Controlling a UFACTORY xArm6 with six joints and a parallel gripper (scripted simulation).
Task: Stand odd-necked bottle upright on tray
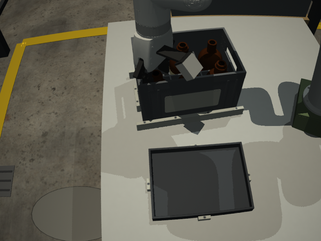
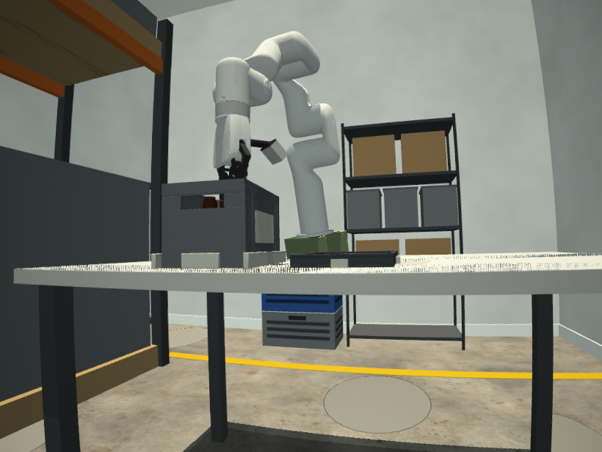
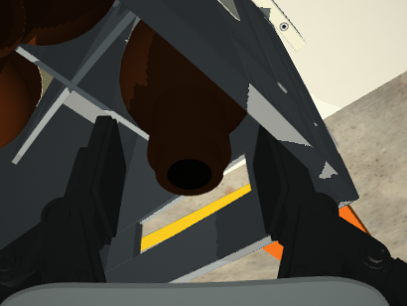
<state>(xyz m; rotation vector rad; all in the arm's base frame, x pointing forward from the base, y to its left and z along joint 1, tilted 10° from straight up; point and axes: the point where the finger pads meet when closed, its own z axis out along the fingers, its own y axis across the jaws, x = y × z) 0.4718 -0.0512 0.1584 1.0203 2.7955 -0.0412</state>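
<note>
Right now the glass bottle is 170 mm behind my hand, 110 mm to the right of it and 70 mm below it. From my hand the other things lie so: dark tray 90 mm behind, 230 mm to the left, 150 mm below; then dark crate 80 mm behind, 50 mm to the right, 80 mm below.
</note>
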